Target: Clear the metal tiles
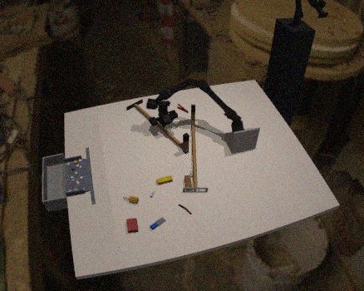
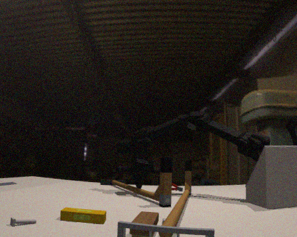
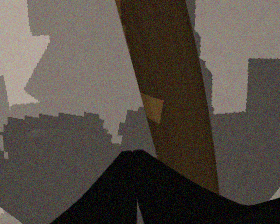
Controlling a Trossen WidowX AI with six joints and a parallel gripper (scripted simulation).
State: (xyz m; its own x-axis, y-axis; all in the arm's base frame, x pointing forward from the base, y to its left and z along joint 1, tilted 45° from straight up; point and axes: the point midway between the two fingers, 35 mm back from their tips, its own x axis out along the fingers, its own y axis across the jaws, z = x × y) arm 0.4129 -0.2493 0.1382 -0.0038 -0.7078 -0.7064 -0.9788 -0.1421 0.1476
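Now: gripper tip 30 mm short of the long scraper, 20 mm to the left of it and 50 mm below it. Round my gripper tip: yellow block 100 mm ahead, 440 mm to the left; then long wooden scraper 130 mm behind, 260 mm to the left, 50 mm above; then red-handled tool 180 mm behind, 140 mm to the right.
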